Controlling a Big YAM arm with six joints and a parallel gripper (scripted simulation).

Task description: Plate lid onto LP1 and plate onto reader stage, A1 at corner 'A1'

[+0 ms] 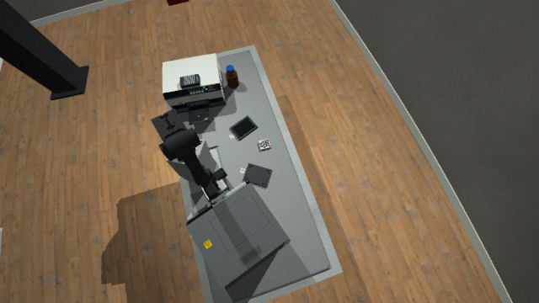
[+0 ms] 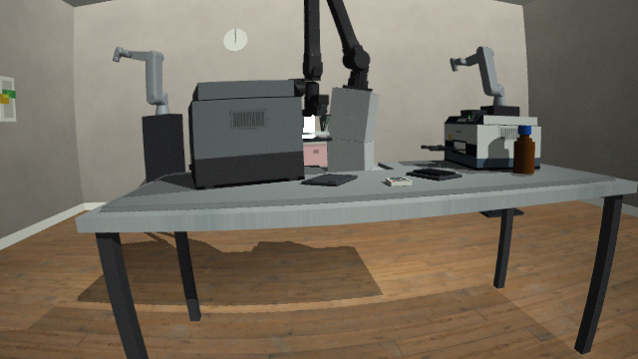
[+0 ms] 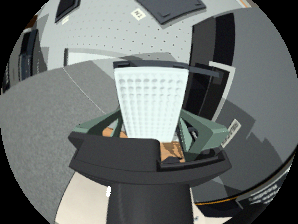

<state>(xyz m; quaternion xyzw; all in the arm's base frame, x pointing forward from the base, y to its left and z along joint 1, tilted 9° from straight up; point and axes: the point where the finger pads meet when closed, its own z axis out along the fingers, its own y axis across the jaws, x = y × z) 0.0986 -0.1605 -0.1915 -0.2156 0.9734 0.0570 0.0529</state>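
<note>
Now: hand right at the lidded plate. Round my hand: brown capped bottle 810 mm to the left, 200 mm ahead, 40 mm below.
</note>
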